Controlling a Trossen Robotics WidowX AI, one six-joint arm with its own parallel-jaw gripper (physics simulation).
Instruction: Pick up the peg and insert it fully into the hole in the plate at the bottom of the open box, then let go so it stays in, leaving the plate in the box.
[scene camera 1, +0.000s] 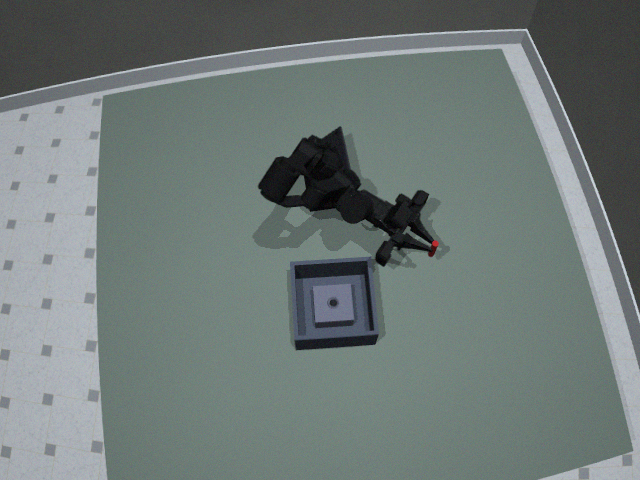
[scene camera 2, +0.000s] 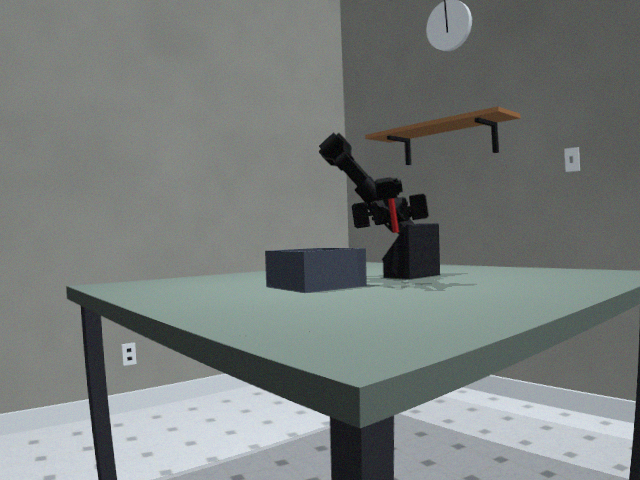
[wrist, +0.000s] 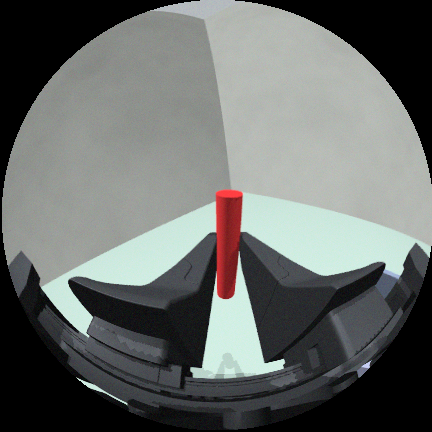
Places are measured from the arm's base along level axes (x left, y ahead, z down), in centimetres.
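Pixels of known places: gripper, fingertip midpoint: (scene camera 1: 434, 247) (scene camera 2: 392, 210) (wrist: 227, 238); arm's base at its link origin: (scene camera 1: 331, 163) (scene camera 2: 411, 235).
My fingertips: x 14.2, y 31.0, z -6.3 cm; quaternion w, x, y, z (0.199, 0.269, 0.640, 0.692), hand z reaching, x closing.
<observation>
Ahead of a thing's pixels: the offset from my fingertips to its top centre. Level surfaces: height alone.
The red peg @[dz -2.9, dx +0.0, dy -0.2 cm] (scene camera 1: 433, 248) (scene camera 2: 393, 215) (wrist: 228, 250) is held close to upright, slightly tilted, between the fingertips. My gripper (scene camera 1: 432, 246) (wrist: 227, 238) is shut on it, high above the table and to the right of the box in scene camera 1. The open dark blue-grey box @[dz +8.9, dx -23.8, dy +1.6 cm] (scene camera 1: 336, 343) (scene camera 2: 333, 271) stands on the table. The pale square plate @[dz +12.6, dx -23.8, dy +1.6 cm] (scene camera 1: 323, 312) lies flat inside it, with a round dark hole (scene camera 1: 333, 302) at its middle. In scene camera 2 the box walls hide the plate. In the wrist view a small part of the box shows behind the right finger.
The arm's base (scene camera 2: 421, 250) stands on the green table @[dz +18.7 cm] (scene camera 1: 206, 387) (scene camera 2: 330, 335), behind the box in scene camera 1. A wooden shelf (scene camera 2: 444, 124) and a round clock (scene camera 2: 448, 25) are on the wall. The box walls rise around the plate.
</observation>
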